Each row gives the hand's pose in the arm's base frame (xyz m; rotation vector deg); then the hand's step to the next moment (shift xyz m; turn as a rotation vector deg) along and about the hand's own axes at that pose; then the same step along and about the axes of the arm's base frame.
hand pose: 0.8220 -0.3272 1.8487 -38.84 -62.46 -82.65
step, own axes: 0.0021 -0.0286 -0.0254 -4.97 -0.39 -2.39
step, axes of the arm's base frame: -0.0236 -0.0260 -0.0153 0.96 -0.04 -5.44
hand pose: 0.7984 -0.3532 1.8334 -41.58 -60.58 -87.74
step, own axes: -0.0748 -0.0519 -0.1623 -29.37 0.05 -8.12
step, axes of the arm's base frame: -0.0190 -0.1140 -0.1458 7.44 5.17 -29.10
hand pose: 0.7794 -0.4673 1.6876 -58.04 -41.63 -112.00
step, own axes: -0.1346 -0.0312 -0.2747 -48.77 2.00 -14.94
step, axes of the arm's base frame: -0.0850 -0.1416 -0.2594 13.40 6.49 -48.83
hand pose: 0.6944 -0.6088 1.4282 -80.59 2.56 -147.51
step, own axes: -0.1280 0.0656 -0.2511 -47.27 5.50 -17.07
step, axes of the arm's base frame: -0.1318 -0.0573 -0.2512 11.42 2.62 -49.18
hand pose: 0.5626 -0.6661 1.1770 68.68 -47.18 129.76
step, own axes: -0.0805 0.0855 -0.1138 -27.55 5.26 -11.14
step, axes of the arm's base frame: -0.0772 0.0073 -0.1440 4.68 0.86 -29.80
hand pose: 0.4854 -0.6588 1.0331 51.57 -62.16 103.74
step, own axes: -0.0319 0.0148 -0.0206 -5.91 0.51 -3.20
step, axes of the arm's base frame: -0.0036 0.0055 -0.0402 1.43 1.10 -6.49
